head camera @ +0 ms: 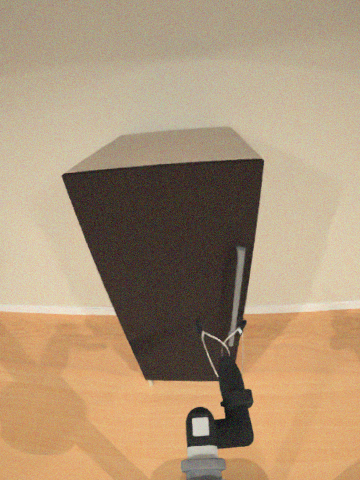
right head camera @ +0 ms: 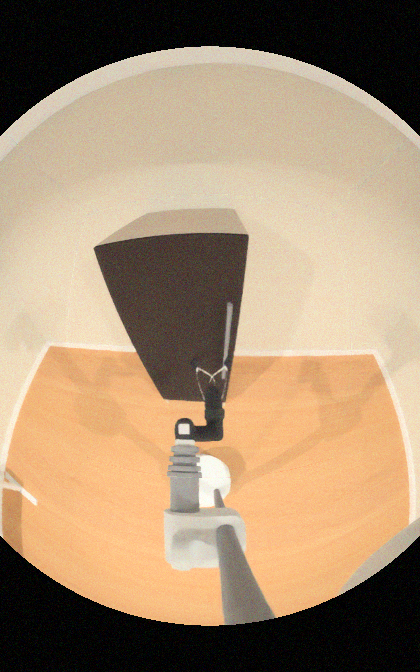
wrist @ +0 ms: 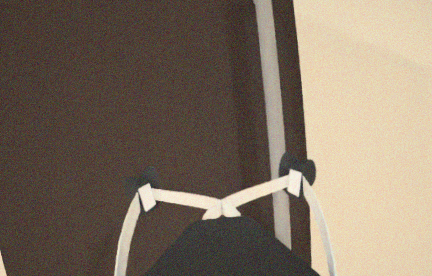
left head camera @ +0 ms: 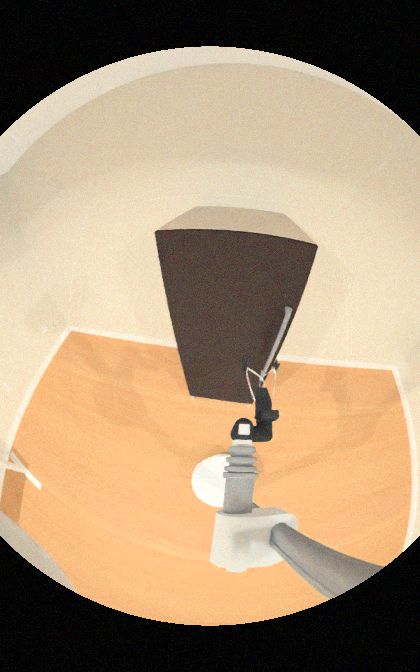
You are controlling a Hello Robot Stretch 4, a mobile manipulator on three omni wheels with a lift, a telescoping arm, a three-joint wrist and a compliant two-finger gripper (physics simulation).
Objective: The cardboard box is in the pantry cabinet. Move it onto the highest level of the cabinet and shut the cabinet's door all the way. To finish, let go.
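Frame: origin at the robot's base, x right, y ahead, z up, level; millimetres.
Seen in the pictures: gripper, between the fingertips: (head camera: 218, 318) (wrist: 219, 175).
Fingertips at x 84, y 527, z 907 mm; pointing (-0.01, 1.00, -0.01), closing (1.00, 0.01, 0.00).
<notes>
A point is followed by its place in that frame.
The pantry cabinet (head camera: 175, 147) {z 1373, x -13, y 832 mm} (left head camera: 240, 218) (right head camera: 195, 220) stands against the wall, and its dark door (head camera: 160, 250) {z 1112, x -84, y 643 mm} (left head camera: 225, 300) (right head camera: 185, 300) (wrist: 125, 100) {z 998, x -40, y 640 mm} looks shut. A long grey upright handle (head camera: 237, 295) {z 954, x 151, y 577 mm} (left head camera: 278, 337) (right head camera: 227, 330) (wrist: 272, 100) {z 974, x 150, y 577 mm} runs near the door's right edge. My gripper (head camera: 220, 327) (left head camera: 260, 365) (right head camera: 210, 365) (wrist: 219, 175) {z 907, x 84, y 527 mm} is open and empty in front of the door's lower right part. In the wrist view the handle appears between the fingertips, close to the right one; its distance in depth is unclear. The cardboard box does not show in these views.
A pale wall (head camera: 310, 240) {z 689, x 776, y 1180 mm} (left head camera: 350, 280) (right head camera: 320, 310) rises behind the cabinet from the wooden floor (head camera: 75, 425) {z -27, x -759, y 448 mm} (left head camera: 340, 475) (right head camera: 325, 475). A white round shape (left head camera: 207, 480) (right head camera: 217, 480) shows beside my arm. A thin white bar (left head camera: 27, 471) (right head camera: 22, 491) shows at the far left.
</notes>
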